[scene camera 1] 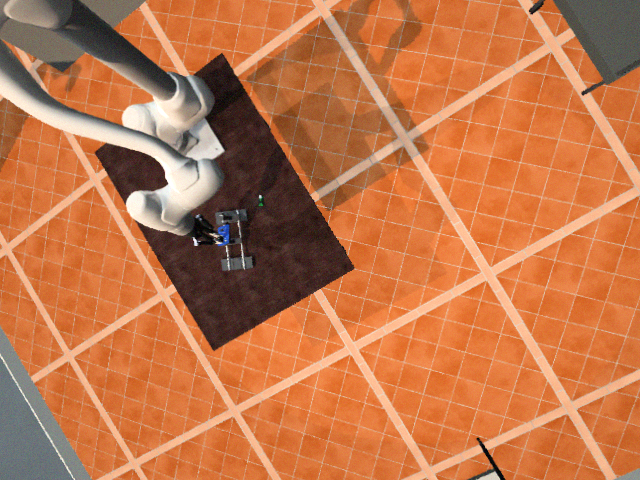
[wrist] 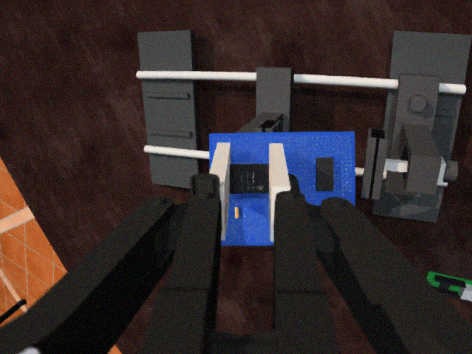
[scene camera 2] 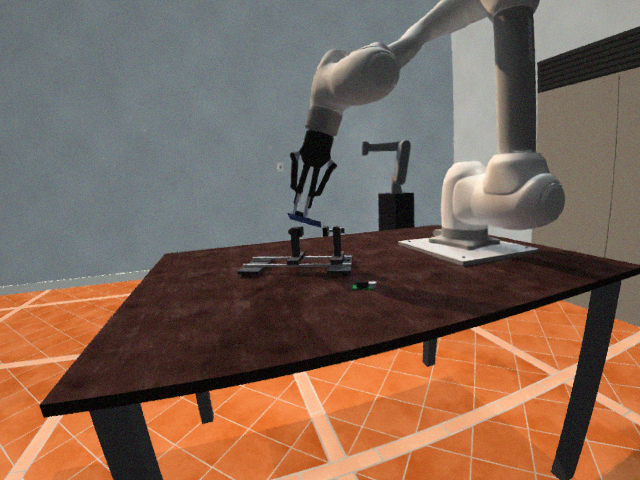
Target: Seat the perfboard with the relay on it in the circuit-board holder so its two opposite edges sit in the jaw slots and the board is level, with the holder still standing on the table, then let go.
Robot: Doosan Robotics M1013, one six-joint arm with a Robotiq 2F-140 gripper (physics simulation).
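Where they show: gripper, fingertip midpoint: (scene camera 1: 220, 239) (wrist: 249, 164) (scene camera 2: 299, 218); arm's base at its link origin: (scene camera 1: 176, 141) (scene camera 2: 463, 242).
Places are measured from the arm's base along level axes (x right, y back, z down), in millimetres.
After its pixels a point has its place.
The blue perfboard (scene camera 1: 223, 230) @[x 79, y -544, z -121 mm] (scene camera 2: 313, 222) @[x 70, y -548, z -121 mm] (wrist: 300, 145) @[x 107, y -541, z -114 mm] is in the air above the holder, clearly tilted in the scene camera 2 view, its right end lower. My gripper (scene camera 1: 219, 238) @[x 116, y -569, z -131 mm] (scene camera 2: 302, 211) @[x 116, y -569, z -131 mm] (wrist: 249, 164) @[x 116, y -569, z -131 mm] is shut on the black relay (wrist: 248, 178) @[x 111, y -566, z -147 mm] on its top. The grey circuit-board holder (scene camera 1: 236, 264) @[x 194, y -677, z -5 mm] (scene camera 2: 252, 270) @[x 123, y -711, z -5 mm] (wrist: 167, 55) @[x 235, y -637, z -5 mm] stands on the table. In the wrist view the board covers much of the left jaw (wrist: 273, 97), and its right edge is a little left of the right jaw's slotted plate (wrist: 374, 170) @[x 68, y -513, z -104 mm]. Neither edge sits in a slot.
A small green part (scene camera 1: 260, 201) @[x -116, y -527, z 7 mm] (scene camera 2: 363, 285) @[x -125, y -531, z 3 mm] (wrist: 447, 283) @[x -109, y -526, z 1 mm] with a black and a light piece lies on the dark table (scene camera 1: 289, 268) @[x 5, y -874, z 11 mm] (scene camera 2: 206, 320) @[x -95, y -864, z 11 mm] (wrist: 75, 100) @[x 279, y -786, z 11 mm] beside the holder. The arm's white base plate (scene camera 1: 209, 149) @[x -102, y -156, z -2 mm] (scene camera 2: 465, 254) @[x -110, y -145, z -2 mm] is on the same table. Two rails join the holder's feet.
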